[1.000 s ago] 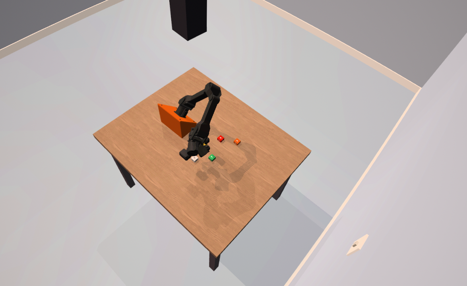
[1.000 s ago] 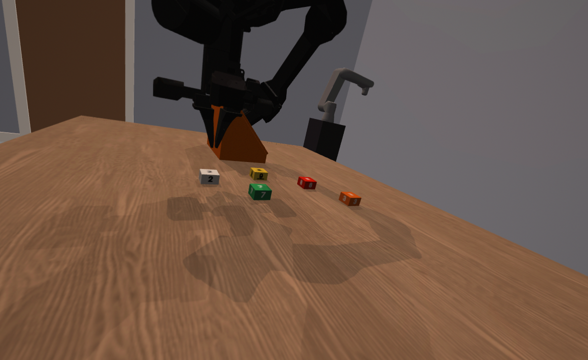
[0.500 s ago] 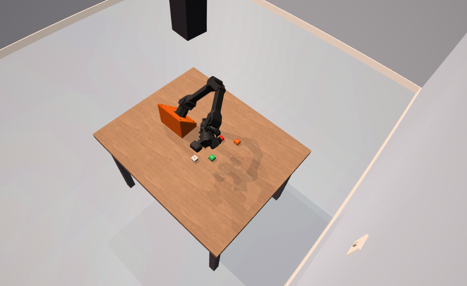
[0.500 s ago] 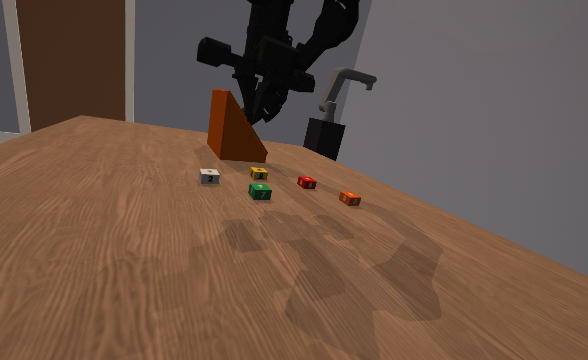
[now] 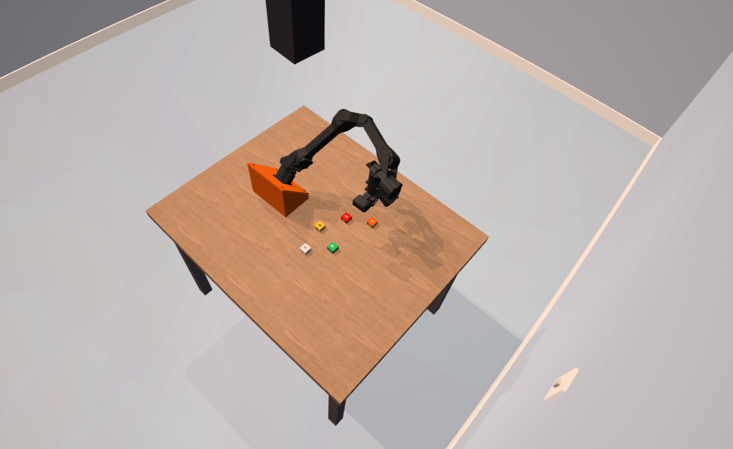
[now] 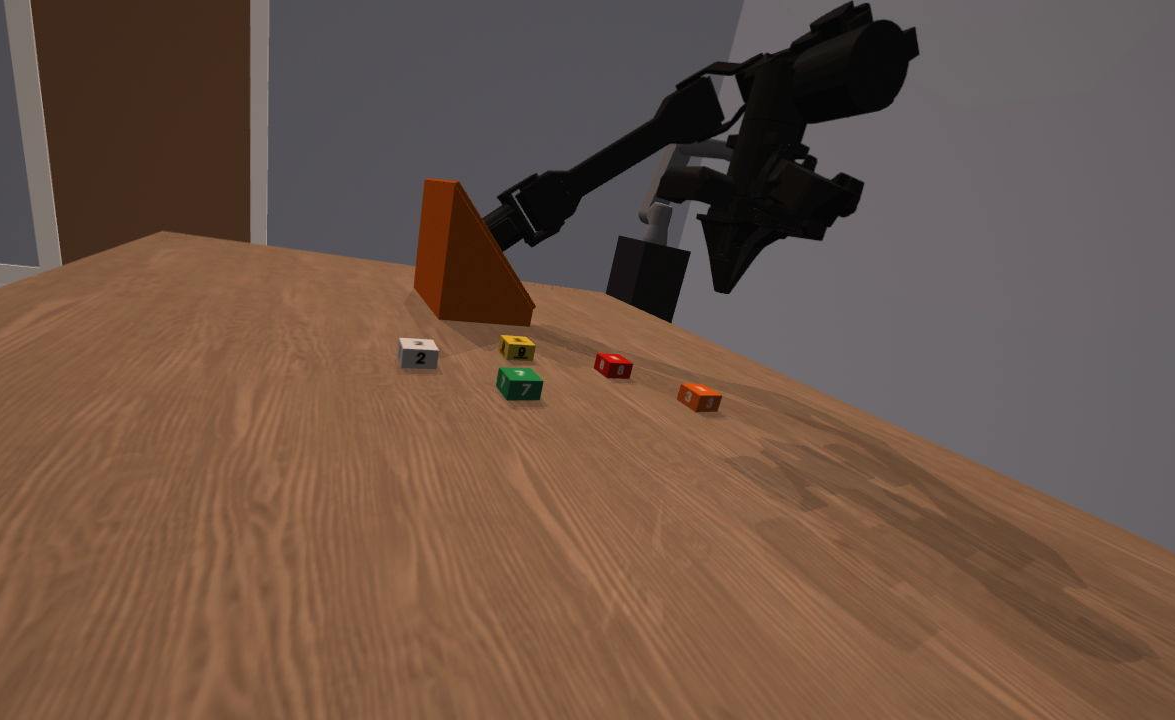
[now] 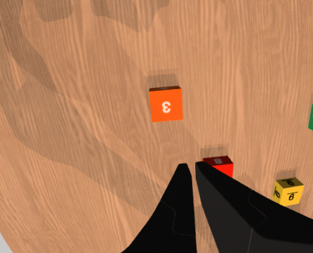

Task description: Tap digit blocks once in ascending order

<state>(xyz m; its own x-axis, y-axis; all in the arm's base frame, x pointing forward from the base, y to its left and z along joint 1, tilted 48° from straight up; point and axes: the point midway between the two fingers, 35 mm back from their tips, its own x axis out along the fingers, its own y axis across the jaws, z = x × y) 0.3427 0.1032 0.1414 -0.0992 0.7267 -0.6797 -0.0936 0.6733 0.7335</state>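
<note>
The orange block marked 3 lies 1 cm ahead of my gripper tip, 1 cm to the left of it and 11 cm below it. From my gripper tip the other things lie so: green block marked 7 (1 cm behind, 19 cm to the right, 11 cm below); then red block marked 8 (8 cm behind, 6 cm to the right, 11 cm below); then yellow block (12 cm behind, 17 cm to the right, 11 cm below).
</note>
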